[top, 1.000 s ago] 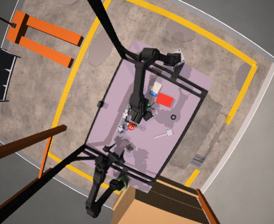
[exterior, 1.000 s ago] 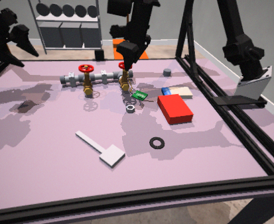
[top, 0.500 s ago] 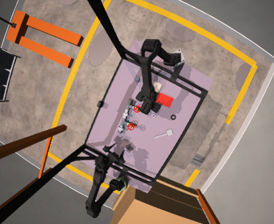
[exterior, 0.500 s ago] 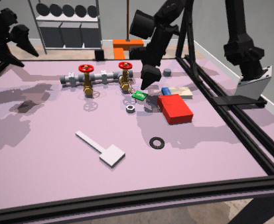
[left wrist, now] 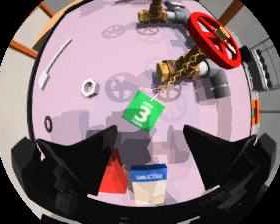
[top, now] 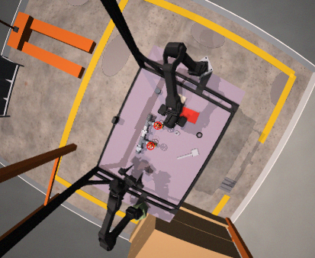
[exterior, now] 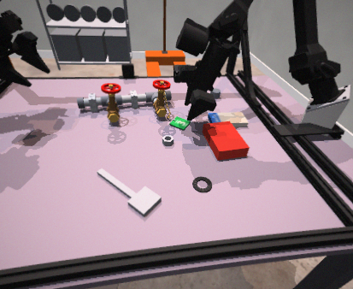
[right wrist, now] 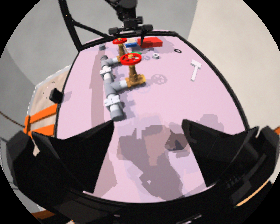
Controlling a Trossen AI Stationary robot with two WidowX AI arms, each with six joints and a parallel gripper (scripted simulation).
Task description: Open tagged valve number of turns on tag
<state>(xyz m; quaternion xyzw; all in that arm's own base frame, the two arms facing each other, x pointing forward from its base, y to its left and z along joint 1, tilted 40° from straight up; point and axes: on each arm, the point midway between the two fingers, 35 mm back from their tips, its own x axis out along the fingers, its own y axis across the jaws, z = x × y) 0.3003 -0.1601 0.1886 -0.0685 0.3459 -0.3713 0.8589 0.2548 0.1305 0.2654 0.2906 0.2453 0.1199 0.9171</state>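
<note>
Right now the green tag is 60 mm below my left hand and 40 mm to the right of it. Round my left hand: red block (110 mm ahead, 60 mm to the left, 50 mm below); then grey nut (90 mm to the right, 90 mm ahead, 60 mm below); then flat grey wrench (240 mm ahead, 190 mm to the right, 60 mm below).
</note>
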